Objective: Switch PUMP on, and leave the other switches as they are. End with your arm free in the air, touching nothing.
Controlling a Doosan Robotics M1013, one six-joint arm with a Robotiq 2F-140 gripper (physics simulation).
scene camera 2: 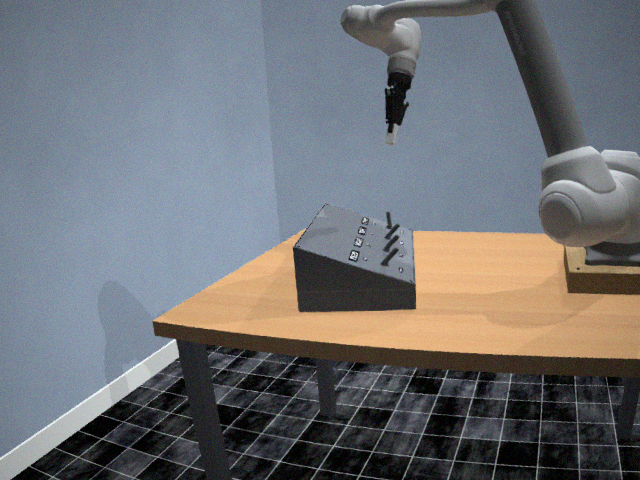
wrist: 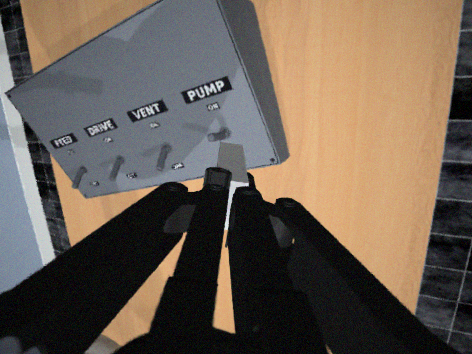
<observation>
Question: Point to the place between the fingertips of my gripper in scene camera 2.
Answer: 389,143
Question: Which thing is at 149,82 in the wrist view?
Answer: A grey sloped switch box.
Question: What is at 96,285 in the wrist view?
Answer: My gripper.
</observation>
